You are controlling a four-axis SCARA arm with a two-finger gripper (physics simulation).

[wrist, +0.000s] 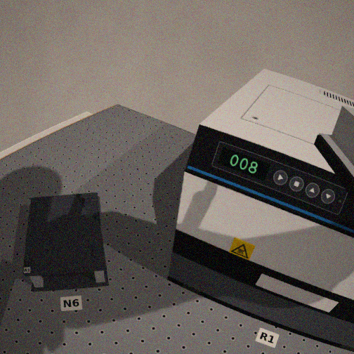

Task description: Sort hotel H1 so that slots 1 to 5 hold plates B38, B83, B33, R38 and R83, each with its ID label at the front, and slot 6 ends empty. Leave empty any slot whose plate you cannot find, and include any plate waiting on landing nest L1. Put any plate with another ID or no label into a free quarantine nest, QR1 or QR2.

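Part of my gripper (338, 150) reaches in at the right edge, above the white device; it is open, with nothing held. The rest of it is outside the wrist view. Hotel H1, its plates, landing nest L1 and quarantine nests QR1 and QR2 do not show in the wrist view.
A dark nest (65, 240) with label N6 (71, 303) lies on the perforated deck (135, 315) at the left, with no plate visible on it. A white and black device (240, 200) labelled R1 (267, 337), display 008, stands at the right. Shadows cross the deck.
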